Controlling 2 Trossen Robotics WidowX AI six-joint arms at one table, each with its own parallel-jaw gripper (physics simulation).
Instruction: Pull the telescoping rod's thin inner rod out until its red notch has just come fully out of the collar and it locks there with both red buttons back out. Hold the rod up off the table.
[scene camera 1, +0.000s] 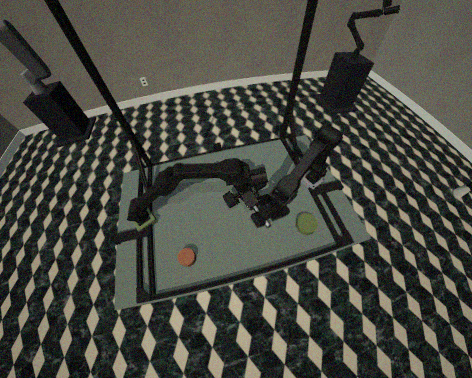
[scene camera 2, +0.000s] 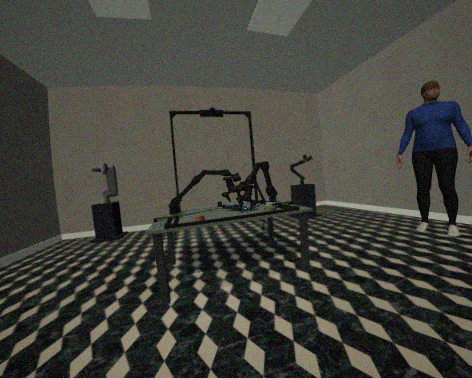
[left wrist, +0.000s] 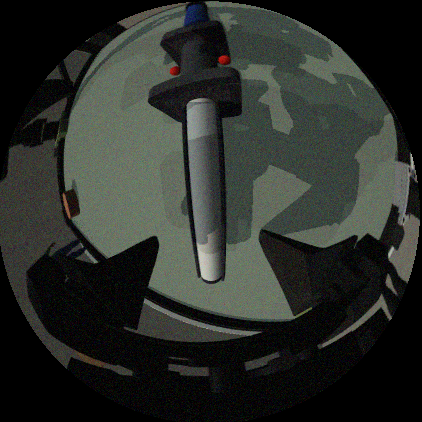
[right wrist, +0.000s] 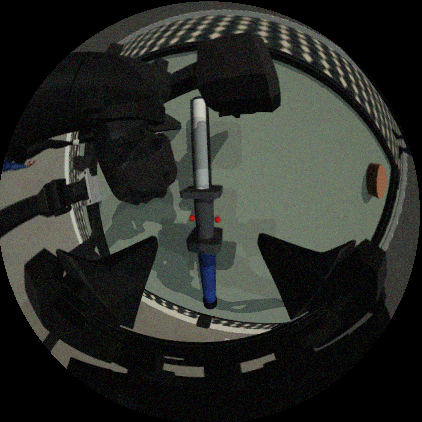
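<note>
The rod lies on the table in both wrist views: a blue section (left wrist: 196, 15) (right wrist: 208, 280), a dark grey collar with two flanges (left wrist: 199, 55) (right wrist: 205, 215), and a pale thin rod (left wrist: 204, 170) (right wrist: 201, 145). Two red buttons (left wrist: 224, 60) (right wrist: 217, 219) stick out at the collar's sides. I see no red notch. My left gripper (left wrist: 209, 238) (scene camera 1: 270, 216) is open and empty, above the pale rod's free end, a finger to each side. My right gripper (right wrist: 208, 240) (scene camera 1: 244, 197) is open and empty, above the blue section. In scene camera 1 the arms hide most of the rod.
An orange disc (scene camera 1: 186, 256) (scene camera 2: 200, 218) (left wrist: 71, 202) (right wrist: 377, 181) lies at the front left of the table (scene camera 1: 225, 265). A green disc (scene camera 1: 306, 223) lies right of the grippers. Dark frame bars (scene camera 1: 146, 250) run along the table's edges. The two grippers are close together.
</note>
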